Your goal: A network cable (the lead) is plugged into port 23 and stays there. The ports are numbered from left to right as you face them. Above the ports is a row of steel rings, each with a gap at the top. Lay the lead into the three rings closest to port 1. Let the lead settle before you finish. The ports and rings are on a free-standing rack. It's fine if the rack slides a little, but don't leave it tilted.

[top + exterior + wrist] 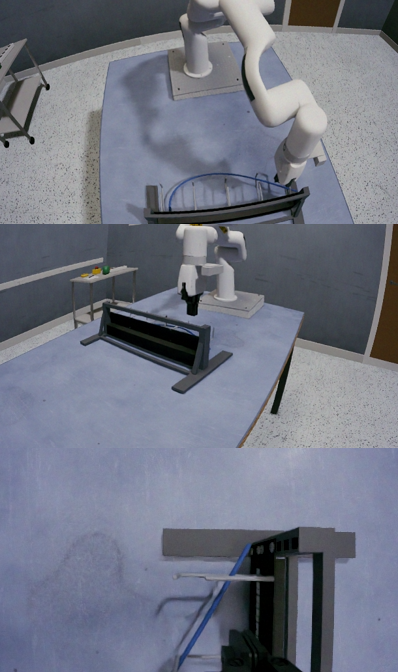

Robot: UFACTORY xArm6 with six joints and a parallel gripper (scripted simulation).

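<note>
Right now my hand is 30 mm short of the rack, 160 mm to the left of it and 100 mm above it.
</note>
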